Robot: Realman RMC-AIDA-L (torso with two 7-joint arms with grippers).
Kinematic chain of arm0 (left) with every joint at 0, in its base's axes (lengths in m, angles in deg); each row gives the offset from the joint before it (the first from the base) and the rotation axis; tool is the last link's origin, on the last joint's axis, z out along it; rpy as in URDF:
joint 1: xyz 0 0 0.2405 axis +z
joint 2: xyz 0 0 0 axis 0.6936 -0.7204 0
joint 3: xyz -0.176 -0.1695 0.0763 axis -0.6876 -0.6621 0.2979
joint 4: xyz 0 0 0 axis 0.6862 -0.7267 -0.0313
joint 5: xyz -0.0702 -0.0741 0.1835 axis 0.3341 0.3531 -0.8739
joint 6: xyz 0 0 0 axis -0.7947 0.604 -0.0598
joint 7: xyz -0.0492 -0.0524 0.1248 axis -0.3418 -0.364 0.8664
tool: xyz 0 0 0 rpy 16.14 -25.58 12.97
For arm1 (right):
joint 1: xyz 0 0 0.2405 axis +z
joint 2: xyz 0 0 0 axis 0.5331 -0.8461 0
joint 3: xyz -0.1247 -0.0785 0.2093 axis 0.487 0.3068 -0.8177
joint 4: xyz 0 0 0 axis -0.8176 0.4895 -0.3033
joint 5: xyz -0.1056 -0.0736 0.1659 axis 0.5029 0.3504 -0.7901
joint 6: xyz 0 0 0 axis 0.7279 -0.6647 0.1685
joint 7: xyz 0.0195 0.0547 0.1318 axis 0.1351 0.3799 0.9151
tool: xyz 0 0 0 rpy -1.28 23.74 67.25
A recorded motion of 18 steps. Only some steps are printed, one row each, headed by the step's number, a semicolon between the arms.
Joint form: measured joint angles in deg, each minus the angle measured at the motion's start. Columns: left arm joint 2, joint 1, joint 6, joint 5, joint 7, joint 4, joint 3; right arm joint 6, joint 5, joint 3, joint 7, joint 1, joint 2, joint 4.
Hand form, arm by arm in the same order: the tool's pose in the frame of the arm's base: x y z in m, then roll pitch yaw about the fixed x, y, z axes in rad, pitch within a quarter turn. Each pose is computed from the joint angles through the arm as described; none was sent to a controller.
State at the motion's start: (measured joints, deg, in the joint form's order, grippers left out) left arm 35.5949 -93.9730 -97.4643 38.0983 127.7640 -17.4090 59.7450; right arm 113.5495 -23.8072 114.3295 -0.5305 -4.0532 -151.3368 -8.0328
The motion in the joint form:
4: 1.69 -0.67 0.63 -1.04 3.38 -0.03 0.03; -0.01 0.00 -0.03 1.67 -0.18 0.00 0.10
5: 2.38 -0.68 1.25 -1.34 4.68 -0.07 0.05; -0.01 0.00 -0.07 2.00 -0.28 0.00 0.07
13: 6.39 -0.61 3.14 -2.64 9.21 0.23 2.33; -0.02 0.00 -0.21 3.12 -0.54 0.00 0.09
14: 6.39 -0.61 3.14 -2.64 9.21 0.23 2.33; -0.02 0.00 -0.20 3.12 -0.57 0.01 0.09
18: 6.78 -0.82 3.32 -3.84 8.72 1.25 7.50; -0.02 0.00 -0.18 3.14 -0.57 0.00 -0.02
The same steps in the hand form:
4: -0.1795 0.4130 0.0855 -3.0009 0.5058 -0.1221; 0.3516 0.3747 0.0489 -1.4771 0.9680 0.0626
5: -0.1785 0.4132 0.0810 -3.0114 0.5063 -0.1514; 0.3522 0.3741 0.0491 -1.4749 0.9740 0.0632
13: -0.1731 0.4065 0.0479 -3.1088 0.5058 -0.2880; 0.3542 0.3725 0.0494 -1.4688 0.9943 0.0632
14: -0.1731 0.4065 0.0479 -3.1088 0.5058 -0.2880; 0.3544 0.3723 0.0494 -1.4689 0.9941 0.0626
18: -0.1738 0.4018 0.0342 3.0838 0.5619 -0.3523; 0.3539 0.3726 0.0495 -1.4679 0.9946 0.0654

